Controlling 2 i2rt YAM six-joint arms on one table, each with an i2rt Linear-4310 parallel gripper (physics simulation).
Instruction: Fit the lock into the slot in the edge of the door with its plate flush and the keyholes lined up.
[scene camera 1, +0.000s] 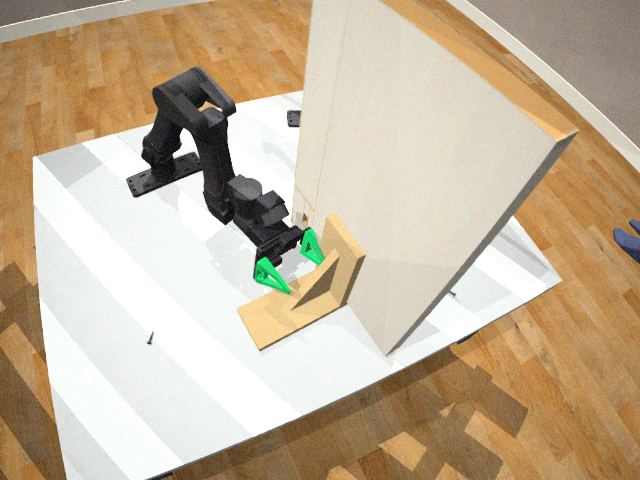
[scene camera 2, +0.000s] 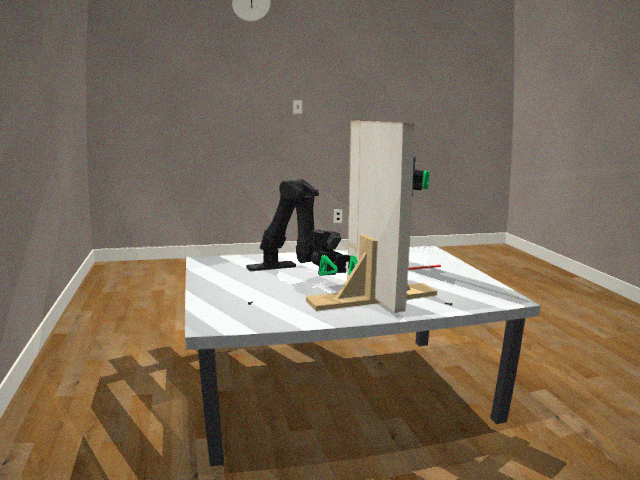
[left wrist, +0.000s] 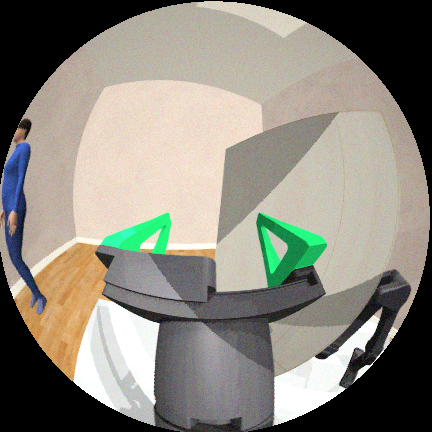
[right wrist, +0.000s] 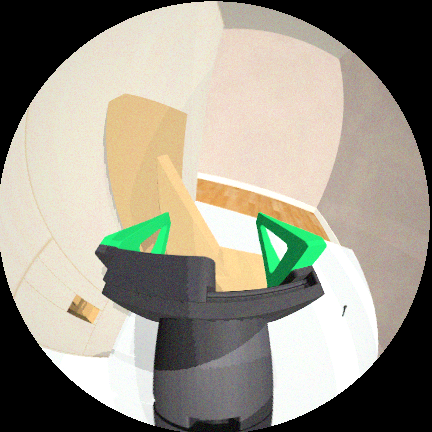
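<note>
My left gripper (left wrist: 213, 217) holds nothing and is open. My right gripper (scene camera 1: 308, 279) is visible too, with a second view of it in the right wrist view (right wrist: 212, 216). Also seen: a door (right wrist: 64, 206) and a tan wooden bracket (right wrist: 144, 138).
</note>
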